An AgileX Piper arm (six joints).
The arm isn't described. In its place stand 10 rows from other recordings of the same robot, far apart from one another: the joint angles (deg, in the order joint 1, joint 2, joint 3, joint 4, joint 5, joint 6), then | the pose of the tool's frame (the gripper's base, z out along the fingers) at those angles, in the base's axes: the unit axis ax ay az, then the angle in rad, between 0 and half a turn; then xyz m.
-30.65 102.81 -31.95 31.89 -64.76 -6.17 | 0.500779 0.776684 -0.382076 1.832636 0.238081 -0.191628 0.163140
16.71 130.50 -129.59 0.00 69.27 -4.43 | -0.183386 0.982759 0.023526 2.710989 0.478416 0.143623 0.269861
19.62 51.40 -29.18 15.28 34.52 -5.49 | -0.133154 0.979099 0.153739 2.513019 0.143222 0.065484 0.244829
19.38 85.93 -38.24 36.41 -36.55 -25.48 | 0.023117 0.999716 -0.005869 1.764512 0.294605 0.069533 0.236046
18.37 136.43 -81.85 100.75 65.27 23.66 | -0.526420 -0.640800 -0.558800 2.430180 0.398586 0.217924 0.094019
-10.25 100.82 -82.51 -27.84 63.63 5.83 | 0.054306 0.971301 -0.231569 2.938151 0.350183 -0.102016 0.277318
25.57 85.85 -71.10 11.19 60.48 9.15 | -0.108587 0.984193 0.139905 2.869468 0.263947 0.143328 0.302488
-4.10 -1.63 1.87 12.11 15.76 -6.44 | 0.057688 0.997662 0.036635 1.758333 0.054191 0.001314 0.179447
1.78 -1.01 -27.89 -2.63 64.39 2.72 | 0.010113 0.999941 -0.003910 2.102122 -0.008678 -0.004037 0.268616
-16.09 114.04 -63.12 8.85 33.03 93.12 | 0.844784 0.526154 0.097481 3.051280 0.346466 -0.091994 0.111423
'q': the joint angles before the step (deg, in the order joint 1, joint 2, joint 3, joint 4, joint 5, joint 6). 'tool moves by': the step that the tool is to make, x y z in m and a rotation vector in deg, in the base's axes. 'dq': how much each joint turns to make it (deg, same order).
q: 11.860 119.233 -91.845 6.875 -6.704 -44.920
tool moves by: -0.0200 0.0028 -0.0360 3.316 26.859 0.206
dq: -0.003 0.105 0.020 4.024 25.716 4.052
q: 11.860 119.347 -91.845 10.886 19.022 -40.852
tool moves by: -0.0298 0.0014 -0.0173 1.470 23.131 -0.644
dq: 0.060 -0.465 0.021 1.148 22.674 5.615
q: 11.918 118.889 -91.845 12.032 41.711 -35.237
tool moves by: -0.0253 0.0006 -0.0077 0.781 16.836 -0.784
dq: -0.007 -0.120 0.347 1.892 15.874 3.603
